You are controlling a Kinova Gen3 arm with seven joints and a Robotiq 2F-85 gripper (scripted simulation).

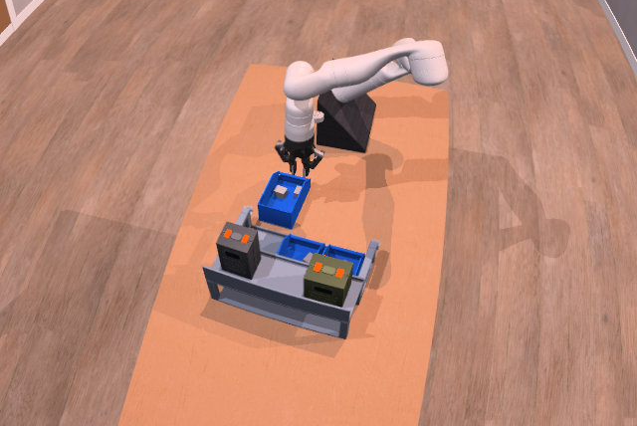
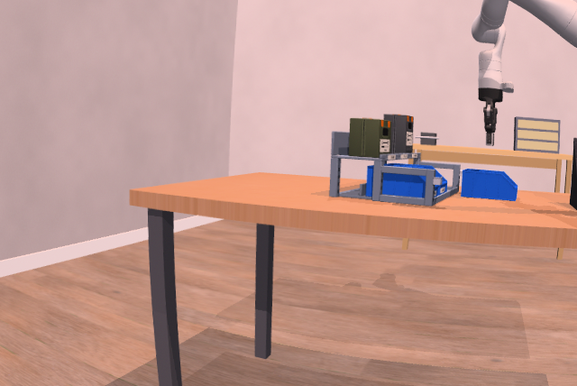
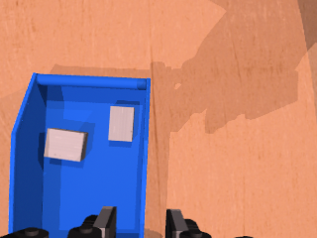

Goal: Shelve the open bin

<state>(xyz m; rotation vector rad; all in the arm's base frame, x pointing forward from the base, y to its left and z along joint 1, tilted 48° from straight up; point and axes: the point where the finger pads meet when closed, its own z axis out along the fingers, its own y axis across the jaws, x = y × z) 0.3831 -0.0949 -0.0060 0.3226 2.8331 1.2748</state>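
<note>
Right now my hand is 150 mm above the grey block, 60 mm to the left of it and 40 mm past it. The rest, counted from my hand: grey shelf 240 mm ahead, 100 mm below, 20 mm to the left; then dark grey box 290 mm ahead, 110 mm to the right; then olive box 330 mm ahead, 120 mm to the left, 20 mm below.
</note>
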